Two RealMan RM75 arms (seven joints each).
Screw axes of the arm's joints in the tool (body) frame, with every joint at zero. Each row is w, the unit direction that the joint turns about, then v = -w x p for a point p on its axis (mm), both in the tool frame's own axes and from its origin. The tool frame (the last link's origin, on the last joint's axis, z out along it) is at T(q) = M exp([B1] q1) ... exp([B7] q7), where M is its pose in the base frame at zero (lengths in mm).
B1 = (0, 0, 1, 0.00, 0.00, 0.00)
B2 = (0, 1, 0, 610.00, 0.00, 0.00)
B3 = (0, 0, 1, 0.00, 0.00, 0.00)
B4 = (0, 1, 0, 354.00, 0.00, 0.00)
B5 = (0, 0, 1, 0.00, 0.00, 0.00)
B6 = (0, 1, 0, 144.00, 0.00, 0.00)
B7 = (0, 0, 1, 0.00, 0.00, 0.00)
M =
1 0 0 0.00
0 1 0 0.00
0 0 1 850.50
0 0 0 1
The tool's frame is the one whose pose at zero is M.
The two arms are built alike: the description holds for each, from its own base.
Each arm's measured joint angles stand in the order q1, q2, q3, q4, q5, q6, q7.
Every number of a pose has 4 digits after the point.
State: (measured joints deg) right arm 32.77 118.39 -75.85 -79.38 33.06 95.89 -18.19; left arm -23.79 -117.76 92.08 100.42 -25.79 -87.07 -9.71
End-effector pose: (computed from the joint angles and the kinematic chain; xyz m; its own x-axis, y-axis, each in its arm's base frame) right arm 0.1901 0.3409 0.0154 0.5030 -0.8577 0.1067 -0.7561 -0.4964 -0.4264; left arm -0.1536 0.3243 0.0173 0.4578 0.8680 0.1925 0.7721 -0.2807 -0.5701
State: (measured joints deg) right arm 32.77 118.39 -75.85 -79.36 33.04 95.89 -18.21; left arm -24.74 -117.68 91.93 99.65 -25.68 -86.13 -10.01
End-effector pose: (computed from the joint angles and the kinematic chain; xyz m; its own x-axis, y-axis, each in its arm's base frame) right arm 0.1902 0.3409 0.0154 0.5029 -0.8577 0.1071 -0.7560 -0.4965 -0.4266; left arm -0.1505 0.3293 0.0172 0.4647 0.8615 0.2046 0.7720 -0.2810 -0.5701
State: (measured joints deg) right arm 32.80 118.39 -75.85 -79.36 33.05 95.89 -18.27; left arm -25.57 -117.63 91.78 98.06 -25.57 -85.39 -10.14
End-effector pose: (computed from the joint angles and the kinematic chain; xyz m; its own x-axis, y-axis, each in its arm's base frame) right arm 0.1900 0.3410 0.0154 0.5042 -0.8569 0.1075 -0.7553 -0.4978 -0.4263; left arm -0.1516 0.3336 0.0153 0.4602 0.8636 0.2058 0.7728 -0.2756 -0.5716
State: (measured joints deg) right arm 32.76 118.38 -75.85 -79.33 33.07 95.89 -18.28; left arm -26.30 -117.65 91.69 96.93 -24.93 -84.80 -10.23
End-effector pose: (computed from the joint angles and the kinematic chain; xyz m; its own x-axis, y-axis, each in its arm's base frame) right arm 0.1904 0.3408 0.0154 0.5034 -0.8573 0.1077 -0.7558 -0.4973 -0.4260; left arm -0.1522 0.3376 0.0146 0.4611 0.8626 0.2081 0.7685 -0.2710 -0.5797
